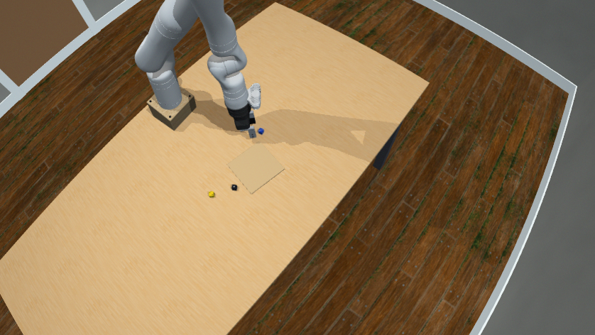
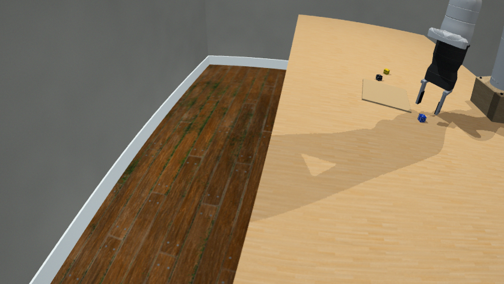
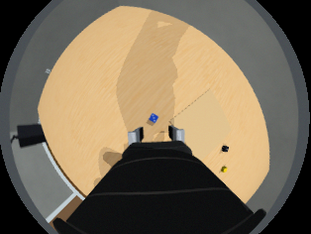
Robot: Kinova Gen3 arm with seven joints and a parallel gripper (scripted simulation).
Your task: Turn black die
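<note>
The blue die is 2 cm ahead of my hand, 2 cm to the left of it and 4 cm below it. The rest, counted from my hand: black die (10 cm ahead, 19 cm to the right, 4 cm below); tan mat (9 cm ahead, 9 cm to the right, 4 cm below); yellow die (6 cm ahead, 26 cm to the right, 4 cm below).
</note>
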